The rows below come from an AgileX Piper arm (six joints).
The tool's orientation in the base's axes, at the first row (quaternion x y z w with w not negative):
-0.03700 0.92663 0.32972 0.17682
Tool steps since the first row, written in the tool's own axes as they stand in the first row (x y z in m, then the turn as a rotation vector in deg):
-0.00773 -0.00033 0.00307 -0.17 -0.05 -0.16
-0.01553 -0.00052 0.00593 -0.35 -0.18 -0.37
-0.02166 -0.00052 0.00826 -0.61 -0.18 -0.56
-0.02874 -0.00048 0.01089 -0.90 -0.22 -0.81
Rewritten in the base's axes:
0.00822 0.00129 0.00031 0.12 -0.15 0.15
0.01641 0.00255 0.00089 0.25 -0.39 0.28
0.02285 0.00371 0.00137 0.43 -0.52 0.51
0.03026 0.00504 0.00199 0.64 -0.72 0.77

